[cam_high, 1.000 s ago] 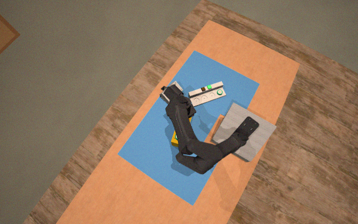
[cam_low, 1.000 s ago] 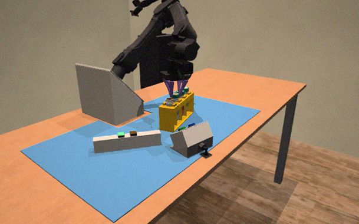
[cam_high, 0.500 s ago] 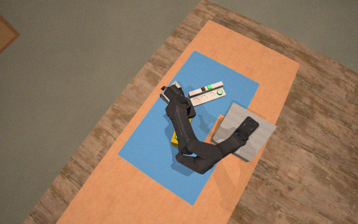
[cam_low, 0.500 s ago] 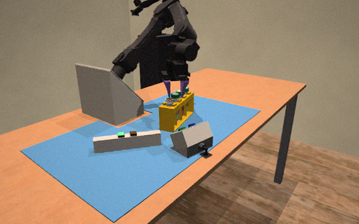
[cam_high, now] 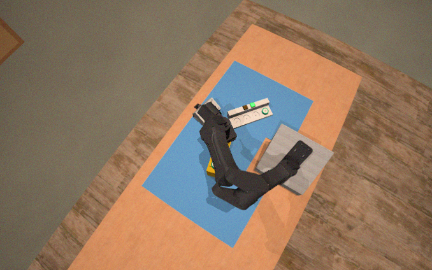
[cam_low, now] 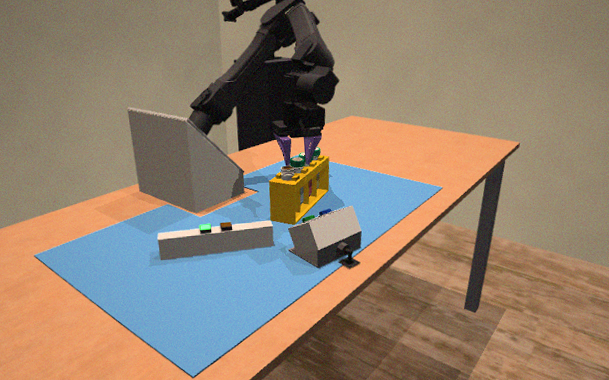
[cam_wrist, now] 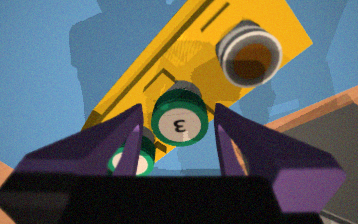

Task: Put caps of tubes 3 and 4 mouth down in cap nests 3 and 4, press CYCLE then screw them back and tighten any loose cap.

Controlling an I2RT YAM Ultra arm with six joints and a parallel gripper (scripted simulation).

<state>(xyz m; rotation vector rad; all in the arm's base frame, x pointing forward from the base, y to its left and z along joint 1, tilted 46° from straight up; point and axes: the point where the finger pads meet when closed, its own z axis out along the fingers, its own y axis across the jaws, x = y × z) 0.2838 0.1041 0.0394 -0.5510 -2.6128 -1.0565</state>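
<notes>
The cap 3 is right at my hand. From my hand the other things lie so: green key: 15 cm ahead, 13 cm to the right, 5 cm below; then blue key: 15 cm ahead, 8 cm to the right, 5 cm below; then cap 2: 2 cm behind, 5 cm to the left.
</notes>
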